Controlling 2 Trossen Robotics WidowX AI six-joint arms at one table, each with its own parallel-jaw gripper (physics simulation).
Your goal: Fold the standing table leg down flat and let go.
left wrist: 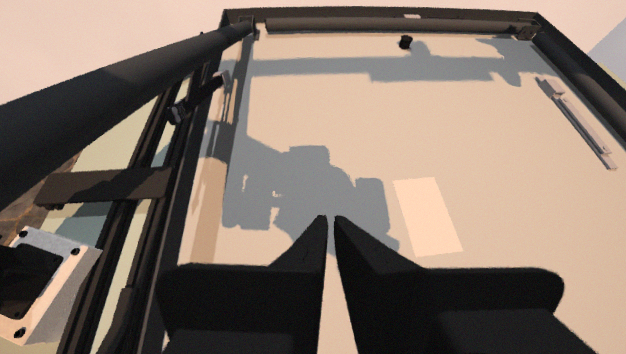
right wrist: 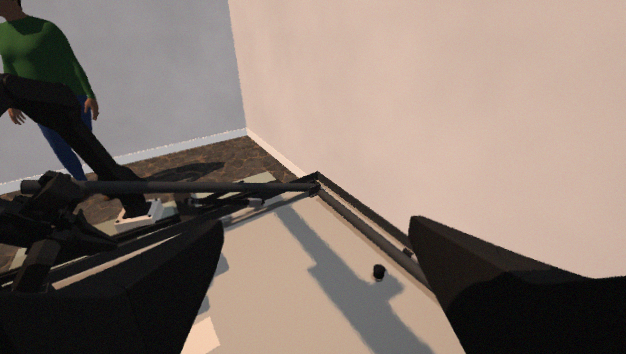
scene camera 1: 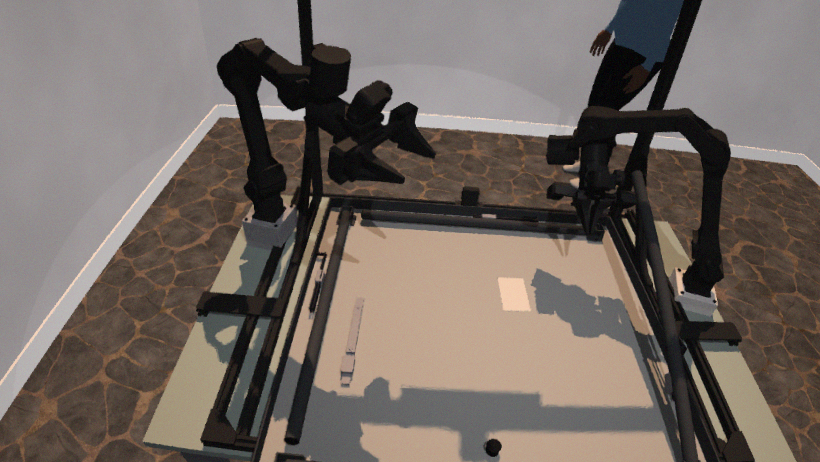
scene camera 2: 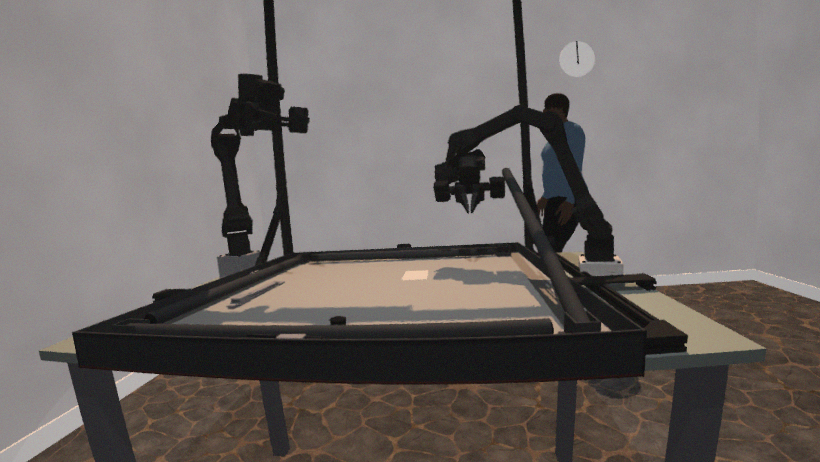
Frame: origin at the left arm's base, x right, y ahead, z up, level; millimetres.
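Where they show: left gripper, fingertip midpoint: (left wrist: 329, 223) (right wrist: 117, 245) (scene camera 1: 588, 234) (scene camera 2: 469, 212); right gripper, fingertip midpoint: (right wrist: 317, 227) (scene camera 1: 420, 168) (scene camera 2: 293, 118); left arm's base at its link origin: (left wrist: 22, 278) (right wrist: 137, 210) (scene camera 1: 696, 285) (scene camera 2: 599, 259); right arm's base at its link origin: (scene camera 1: 269, 212) (scene camera 2: 239, 253).
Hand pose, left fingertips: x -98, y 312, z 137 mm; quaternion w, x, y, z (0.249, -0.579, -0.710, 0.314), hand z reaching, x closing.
Observation:
Each offset is from my left fingertips to the centre of the thing.
The raised table leg (scene camera 1: 659, 275) (scene camera 2: 540, 241) (left wrist: 110, 90) (right wrist: 165, 186) is a long dark tube. It leans at a slant over the right side of the tabletop frame, hinged at the near right corner in scene camera 2, with its free end up. My left gripper (scene camera 1: 588, 229) (scene camera 2: 470, 211) (left wrist: 329, 223) is shut and empty, fingertips down, left of the leg's upper end in scene camera 2. Whether its outer side touches the leg cannot be told. My right gripper (scene camera 1: 418, 168) (right wrist: 317, 227) is open and empty, high over the far left.
Other legs (scene camera 1: 318, 327) (scene camera 2: 344, 328) lie flat along the frame (scene camera 2: 355, 355). Metal braces @[dx -332, dy +396, dz -133 mm] (scene camera 1: 354, 330) (left wrist: 582, 125) lie near the left side. A small black knob @[dx -462, dy +88, dz -122 mm] (scene camera 1: 492, 447) (left wrist: 405, 42) (right wrist: 379, 272) stands on the panel. Dark posts (scene camera 2: 521, 114) rise behind. A person (scene camera 2: 565, 160) stands beyond.

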